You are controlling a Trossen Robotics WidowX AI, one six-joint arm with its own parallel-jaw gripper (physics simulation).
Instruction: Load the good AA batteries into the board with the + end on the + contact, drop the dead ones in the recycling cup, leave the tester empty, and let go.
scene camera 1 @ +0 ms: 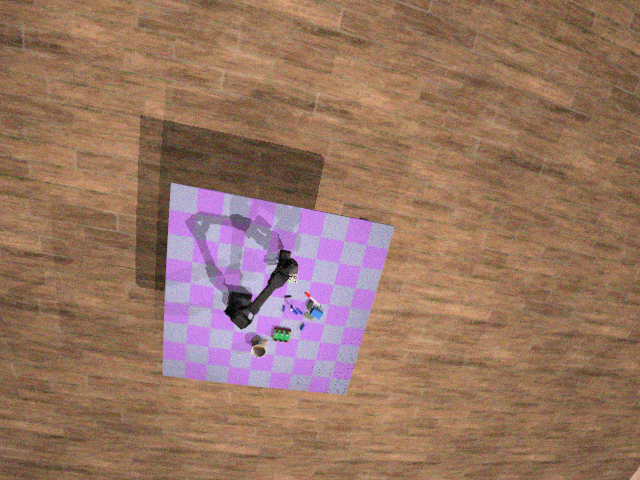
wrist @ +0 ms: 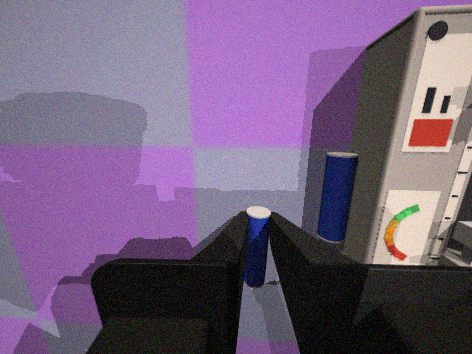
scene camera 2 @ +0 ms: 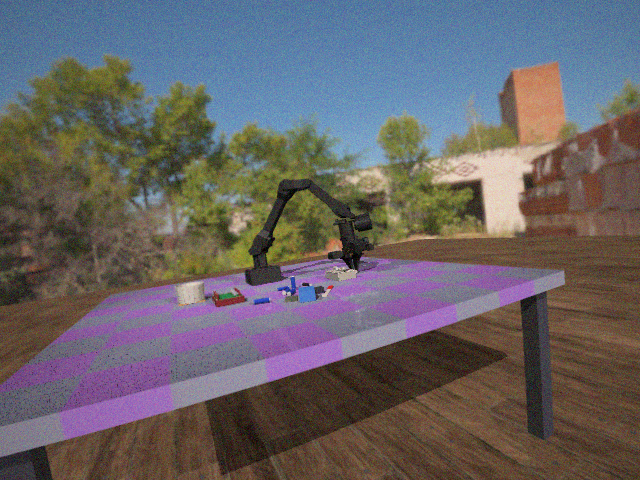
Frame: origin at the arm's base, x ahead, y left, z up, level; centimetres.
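Seen in the pictures: gripper, between the fingertips: [scene camera 1: 284,260] [wrist: 257,218]; arm's base, origin of its link: [scene camera 1: 237,306] [scene camera 2: 261,267].
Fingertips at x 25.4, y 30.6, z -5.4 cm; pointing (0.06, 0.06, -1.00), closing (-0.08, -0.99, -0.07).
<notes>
Pixels of each thing's top centre, then the offset from my fingertips to it. Level surfaces: height alone.
- second blue battery, centre of its top: [wrist: 341,204] dz +1.0, dx +1.3, dy -4.3 cm
- grey tester, centre of its top: [scene camera 2: 339,266] [scene camera 1: 288,277] dz +3.9, dx +3.1, dy -8.9 cm
- dark red board, centre of its top: [scene camera 2: 226,290] [scene camera 1: 281,337] dz +3.4, dx +3.3, dy -51.8 cm
- pale cup, centre of its top: [scene camera 2: 189,284] [scene camera 1: 258,351] dz +5.6, dx -10.3, dy -61.6 cm
- blue block, centre of its top: [scene camera 2: 306,288] [scene camera 1: 316,314] dz +2.6, dx +23.9, dy -33.3 cm
- white stick, centre of its top: [scene camera 2: 327,289] [scene camera 1: 313,300] dz +0.4, dx +20.6, dy -24.5 cm
- blue piece, centre of its top: [scene camera 2: 292,275] dz +4.6, dx +7.5, dy -30.3 cm
- checkered table, height of its surface: dz -0.4 cm
My gripper [scene camera 2: 355,267] [wrist: 257,218] is shut on a blue battery [wrist: 256,250] with a pale end, left of the tester in the wrist view. A second blue battery [wrist: 339,197] lies beside the wall of the grey tester [scene camera 1: 292,279] [scene camera 2: 341,274] [wrist: 400,172]. The green and dark red board [scene camera 1: 281,334] [scene camera 2: 230,298] and the pale cup [scene camera 1: 258,351] [scene camera 2: 191,292] stand away from the gripper, near the arm base. Another blue battery [scene camera 1: 301,326] [scene camera 2: 262,300] lies near the board. Battery markings are too small to read. The arm hides the fingertips in scene camera 1.
A blue block [scene camera 1: 316,312] [scene camera 2: 307,293] stands between the board and tester, with a red and white stick [scene camera 1: 308,295] [scene camera 2: 328,290] beside it. Several small blue pieces [scene camera 1: 295,311] lie nearby; one blue piece [scene camera 2: 293,284] looks upright. The checkered table [scene camera 1: 206,356] carries everything.
</notes>
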